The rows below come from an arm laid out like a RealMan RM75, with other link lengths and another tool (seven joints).
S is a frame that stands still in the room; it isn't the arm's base.
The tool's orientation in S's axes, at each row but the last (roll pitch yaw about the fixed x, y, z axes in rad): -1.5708, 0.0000, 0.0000; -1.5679, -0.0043, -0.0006; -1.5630, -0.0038, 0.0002; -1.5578, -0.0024, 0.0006; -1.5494, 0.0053, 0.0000; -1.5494, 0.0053, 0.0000; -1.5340, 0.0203, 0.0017; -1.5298, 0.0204, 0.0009
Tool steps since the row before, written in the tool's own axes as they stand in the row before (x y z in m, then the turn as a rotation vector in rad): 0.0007, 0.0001, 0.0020, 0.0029, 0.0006, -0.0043; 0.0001, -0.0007, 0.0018, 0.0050, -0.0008, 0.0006; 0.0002, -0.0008, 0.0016, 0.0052, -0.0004, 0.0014; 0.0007, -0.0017, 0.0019, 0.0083, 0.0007, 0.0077; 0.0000, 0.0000, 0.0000, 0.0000, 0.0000, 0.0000; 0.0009, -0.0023, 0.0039, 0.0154, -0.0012, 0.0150; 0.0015, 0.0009, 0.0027, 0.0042, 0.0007, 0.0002; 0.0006, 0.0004, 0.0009, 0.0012, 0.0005, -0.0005
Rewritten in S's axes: 0.0007, 0.0020, -0.0001, 0.0029, -0.0043, -0.0006; 0.0001, 0.0018, 0.0007, 0.0050, 0.0006, 0.0008; 0.0002, 0.0016, 0.0008, 0.0052, 0.0014, 0.0004; 0.0007, 0.0019, 0.0017, 0.0083, 0.0077, -0.0006; 0.0000, 0.0000, 0.0000, 0.0000, 0.0000, 0.0000; 0.0009, 0.0038, 0.0024, 0.0154, 0.0150, 0.0014; 0.0015, 0.0027, -0.0008, 0.0042, 0.0002, -0.0008; 0.0006, 0.0009, -0.0004, 0.0012, -0.0005, -0.0005
